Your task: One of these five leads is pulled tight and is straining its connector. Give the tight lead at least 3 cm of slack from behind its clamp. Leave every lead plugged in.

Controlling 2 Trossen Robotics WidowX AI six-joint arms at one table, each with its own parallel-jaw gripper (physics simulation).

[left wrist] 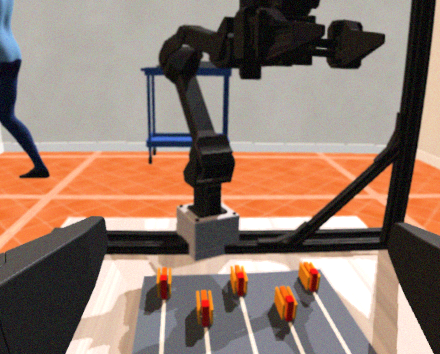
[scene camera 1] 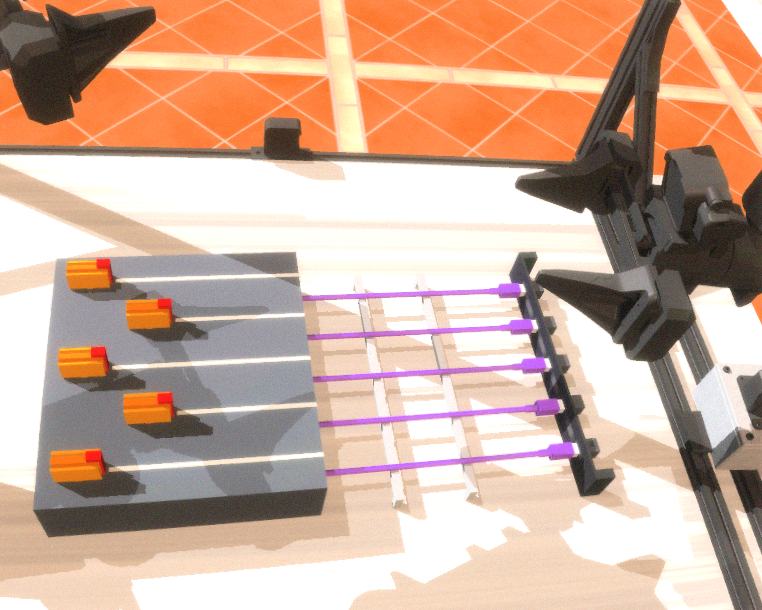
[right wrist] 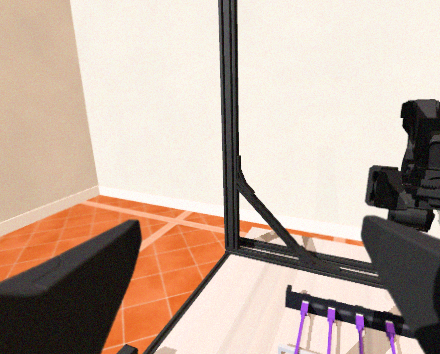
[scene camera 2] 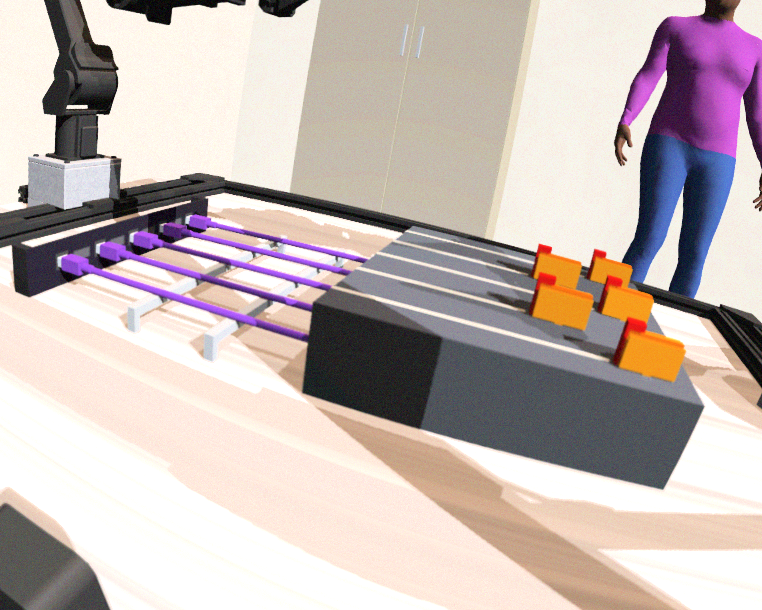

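Five purple leads run from plugs at the dark connector rail to the grey block. All look straight; I cannot tell which is tight. Pale lines cross the block top to five orange clamps with red tabs, in staggered positions. Anything behind the clamps is hidden or too small to see. My left gripper is open and empty, raised near the rail. My right gripper is open and empty, away from the clamps.
Two pale support bars cross under the purple leads between block and rail. A black frame edges the table. In the left wrist view, the right arm's base stands beyond the block.
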